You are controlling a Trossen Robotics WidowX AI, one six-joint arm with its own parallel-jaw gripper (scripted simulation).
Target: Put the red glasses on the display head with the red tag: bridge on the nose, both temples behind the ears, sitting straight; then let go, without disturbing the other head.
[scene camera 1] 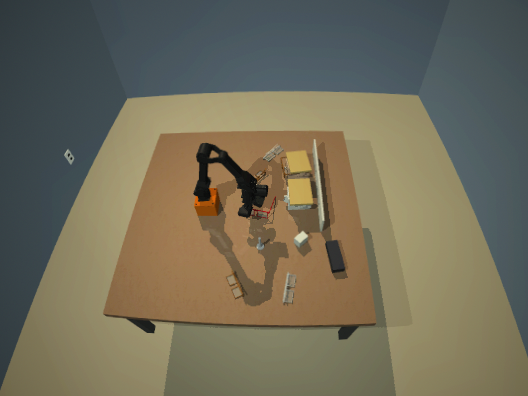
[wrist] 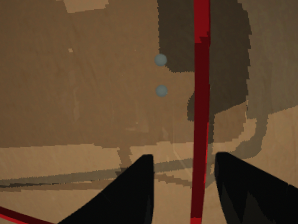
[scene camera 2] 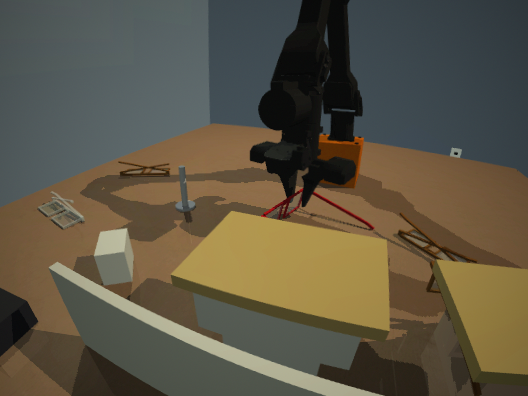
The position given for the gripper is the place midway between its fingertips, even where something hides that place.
In view: the gripper (scene camera 2: 297, 204) and a white cube (scene camera 2: 114, 256).
The gripper shows as well in the wrist view (wrist: 184, 163). The wrist view does not show the white cube: it is out of frame.
